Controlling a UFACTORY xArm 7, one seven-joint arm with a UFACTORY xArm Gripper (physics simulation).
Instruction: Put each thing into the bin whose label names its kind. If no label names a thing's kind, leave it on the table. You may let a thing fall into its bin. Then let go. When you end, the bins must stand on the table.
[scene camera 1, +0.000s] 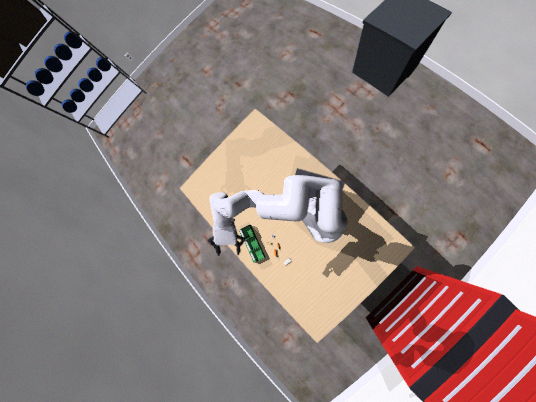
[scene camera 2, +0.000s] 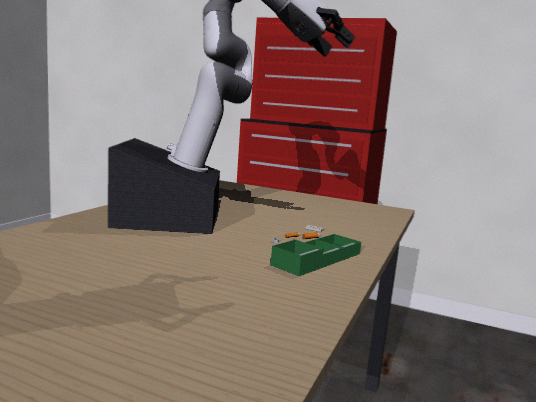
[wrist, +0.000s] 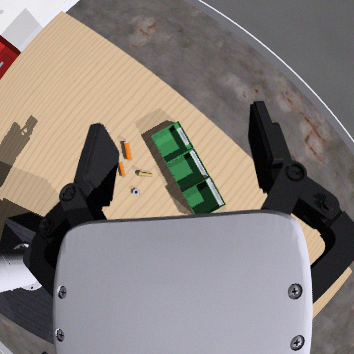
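Seen in the pictures: gripper, between the fingertips: (scene camera 1: 228, 253) (scene camera 2: 339, 47) (wrist: 177, 126); arm's base, origin of its link: (scene camera 2: 187, 164).
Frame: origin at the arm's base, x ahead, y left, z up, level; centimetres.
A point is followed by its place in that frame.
My gripper (scene camera 1: 228, 252) {y -9.5, x 46.7, z 33.7 cm} (scene camera 2: 337, 48) {y -9.5, x 46.7, z 33.7 cm} (wrist: 177, 126) {y -9.5, x 46.7, z 33.7 cm} is open and empty, high above the table, near its edge on the bin side. A green three-compartment bin row (scene camera 1: 252, 244) {y -12.2, x 48.2, z -15.2 cm} (scene camera 2: 285, 260) {y -24.7, x 44.0, z -13.5 cm} (wrist: 185, 167) {y -11.9, x 47.7, z -15.2 cm} stands upright on the table. Its white labels are too small to read; no objects show inside. Beside it lie a larger orange piece (scene camera 1: 275, 253) {y 3.2, x 39.9, z -14.7 cm} (scene camera 2: 310, 235) {y 2.2, x 40.1, z -14.8 cm} (wrist: 128, 151) {y 2.3, x 40.0, z -14.6 cm}, a smaller orange piece (scene camera 1: 278, 245) {y 0.6, x 34.8, z -14.9 cm} (scene camera 2: 292, 235) {y 0.4, x 35.5, z -15.3 cm} (wrist: 121, 169) {y 0.4, x 35.1, z -14.9 cm}, a brass screw-like piece (scene camera 1: 270, 243) {y -4.1, x 38.0, z -14.8 cm} (wrist: 145, 173) {y -5.2, x 39.0, z -15.0 cm}, a silver nut (scene camera 1: 273, 236) {y -6.3, x 33.2, z -15.1 cm} (scene camera 2: 275, 240) {y -7.4, x 33.8, z -15.2 cm} (wrist: 135, 191) {y -6.6, x 33.5, z -15.0 cm} and a white piece (scene camera 1: 287, 261) {y 12.5, x 37.5, z -15.1 cm} (scene camera 2: 314, 228) {y 11.3, x 38.1, z -15.2 cm}.
The wooden table (scene camera 1: 310, 300) {y 41.6, x 43.6, z -15.9 cm} (scene camera 2: 200, 300) {y -48.3, x 37.4, z -15.9 cm} (wrist: 65, 65) {y 40.0, x 45.0, z -15.9 cm} carries the arm's dark base block (scene camera 2: 160, 200) {y -17.8, x 4.2, z -7.4 cm}. A red drawer cabinet (scene camera 1: 445, 320) (scene camera 2: 320, 90) stands beyond one table end. A dark cabinet (scene camera 1: 385, 55) and a rack stand farther away.
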